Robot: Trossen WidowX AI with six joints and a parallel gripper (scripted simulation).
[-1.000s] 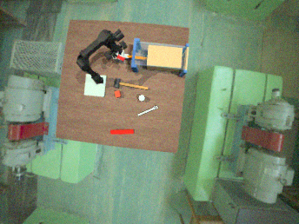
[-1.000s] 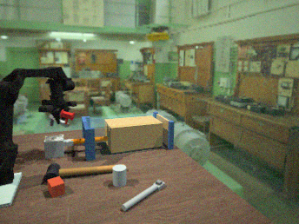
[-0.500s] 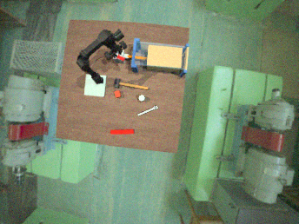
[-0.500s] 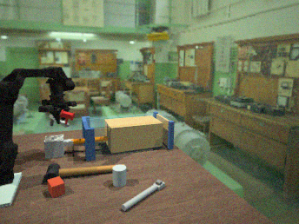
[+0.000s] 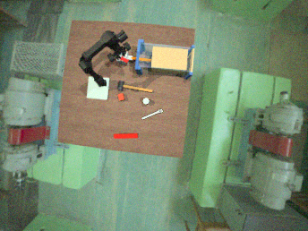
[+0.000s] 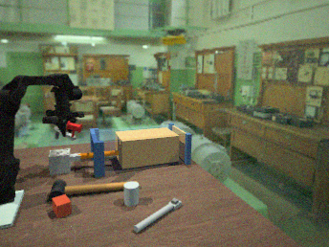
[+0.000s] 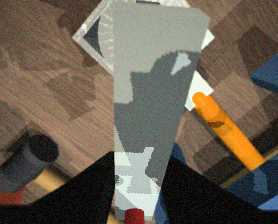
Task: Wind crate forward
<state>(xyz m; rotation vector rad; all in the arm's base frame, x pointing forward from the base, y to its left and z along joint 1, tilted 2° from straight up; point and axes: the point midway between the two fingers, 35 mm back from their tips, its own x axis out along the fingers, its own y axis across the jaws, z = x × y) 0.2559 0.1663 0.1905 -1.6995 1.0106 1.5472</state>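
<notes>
Now: gripper tip 20 mm below the winch handle. The rest, counted from my gripper tip: red knob 40 mm to the right, 40 mm above, 20 mm ahead; then winch 150 mm below, 50 mm to the left, 50 mm behind; then blue steel frame 130 mm ahead, 70 mm below, 30 mm to the left.
</notes>
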